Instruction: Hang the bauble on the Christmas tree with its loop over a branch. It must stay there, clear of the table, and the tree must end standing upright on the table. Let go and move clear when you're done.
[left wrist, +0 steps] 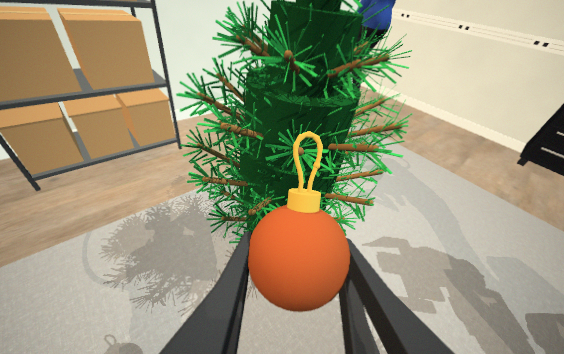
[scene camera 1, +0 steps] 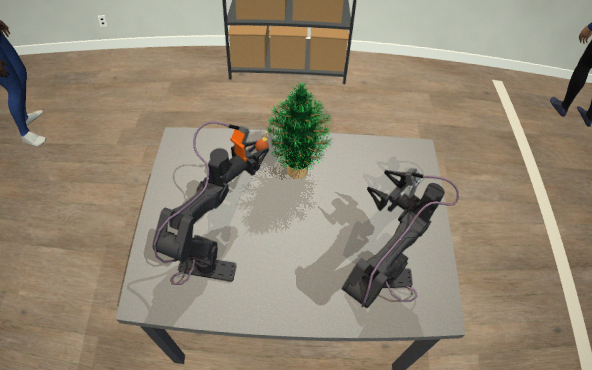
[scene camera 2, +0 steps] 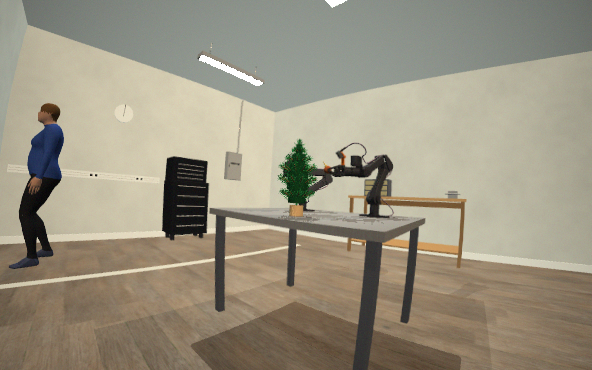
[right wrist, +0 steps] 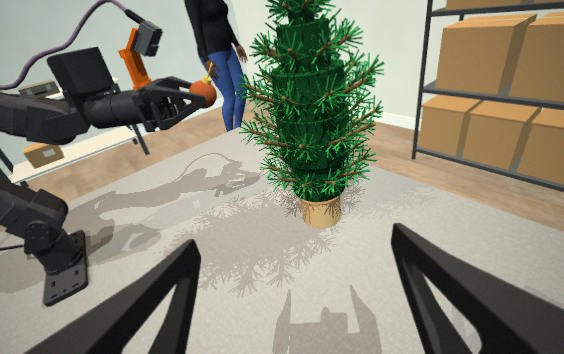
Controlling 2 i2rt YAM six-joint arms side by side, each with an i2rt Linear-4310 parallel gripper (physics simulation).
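Frame: origin at the left arm's base, x ahead, y left, z up, level; centimetres.
Where they show: left gripper, fingertip midpoint: (left wrist: 295,242) (scene camera 1: 263,145) (scene camera 2: 326,170) (right wrist: 208,96); right gripper, fingertip midpoint: (scene camera 1: 376,179) (right wrist: 292,240); left arm's base, origin of the base link: (scene camera 1: 207,268) (scene camera 2: 374,216) (right wrist: 68,264).
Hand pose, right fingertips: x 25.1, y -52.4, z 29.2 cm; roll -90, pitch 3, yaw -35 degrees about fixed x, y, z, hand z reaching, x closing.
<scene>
Each offset is from my right fingertips to the top centre of the thing. Level surfaces: height alone.
The orange bauble {dx +9.2, dy +38.0, dz +1.4 cm} (scene camera 1: 261,145) (scene camera 2: 328,169) (left wrist: 299,257) (right wrist: 203,94) has a yellow cap and an upright yellow loop. My left gripper (scene camera 1: 263,152) (left wrist: 295,242) (right wrist: 208,96) is shut on the bauble's sides and holds it well above the table, beside the tree. In the left wrist view the loop overlaps a branch that points at the camera; in the right wrist view a gap shows between bauble and tree. The green tree {dx +22.8, dy +27.2, dz +15.9 cm} (scene camera 1: 300,125) (scene camera 2: 298,175) (left wrist: 305,120) (right wrist: 312,110) stands upright in its tan pot. My right gripper (scene camera 1: 377,185) (right wrist: 292,240) is open and empty, away from the tree.
The grey table {dz -29.2 cm} (scene camera 1: 280,310) (scene camera 2: 320,223) carries both arms. Behind it in scene camera 1 stands a shelf rack (scene camera 1: 287,72) with cardboard boxes. Brown branches with green needles stick out around the tree at several heights. People stand beyond the table.
</scene>
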